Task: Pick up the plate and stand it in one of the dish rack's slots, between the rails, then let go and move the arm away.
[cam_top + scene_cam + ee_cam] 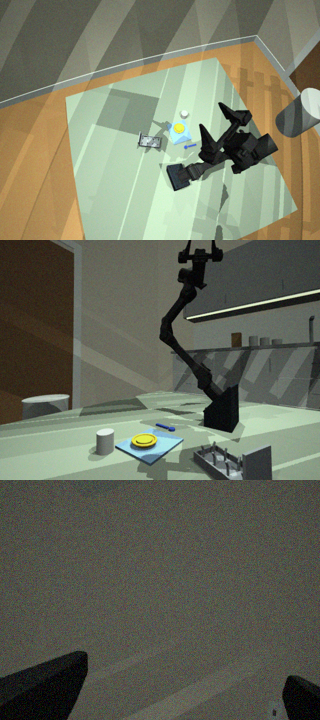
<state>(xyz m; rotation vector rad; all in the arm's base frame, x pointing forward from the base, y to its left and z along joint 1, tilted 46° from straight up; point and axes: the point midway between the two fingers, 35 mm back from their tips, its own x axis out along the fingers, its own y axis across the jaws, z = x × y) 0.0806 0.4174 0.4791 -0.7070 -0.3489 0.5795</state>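
The yellow plate is 250 mm ahead of my gripper tip, 100 mm to the right of it and 740 mm below it. The rest, counted from my gripper tip: blue mat: 230 mm ahead, 90 mm to the right, 750 mm below; grey dish rack: 250 mm ahead, 120 mm to the left, 730 mm below; blue spoon: 110 mm ahead, 100 mm to the right, 750 mm below.
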